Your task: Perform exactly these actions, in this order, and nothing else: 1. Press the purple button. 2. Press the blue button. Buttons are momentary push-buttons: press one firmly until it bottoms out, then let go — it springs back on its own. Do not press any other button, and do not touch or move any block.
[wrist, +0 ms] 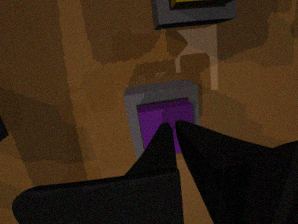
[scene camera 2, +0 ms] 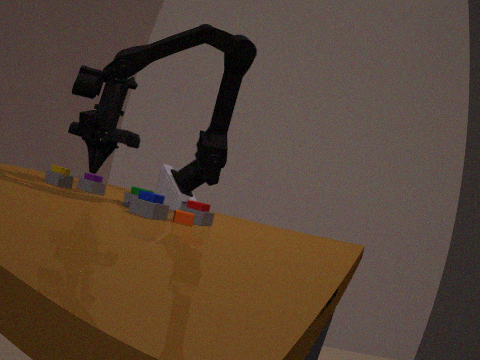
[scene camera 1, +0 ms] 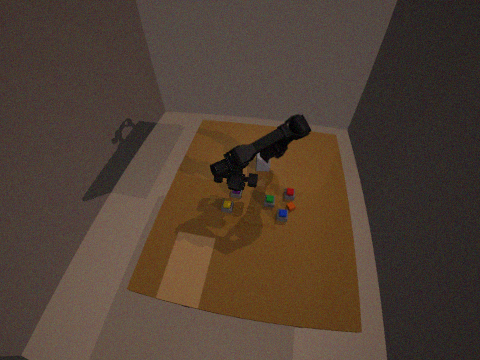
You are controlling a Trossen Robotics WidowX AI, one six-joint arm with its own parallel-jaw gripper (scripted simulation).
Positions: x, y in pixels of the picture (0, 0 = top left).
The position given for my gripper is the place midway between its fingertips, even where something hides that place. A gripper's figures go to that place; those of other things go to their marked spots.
My gripper (wrist: 172, 129): 0.10 m from the lens. A purple button (wrist: 152, 116) is 0.10 m from the lens.
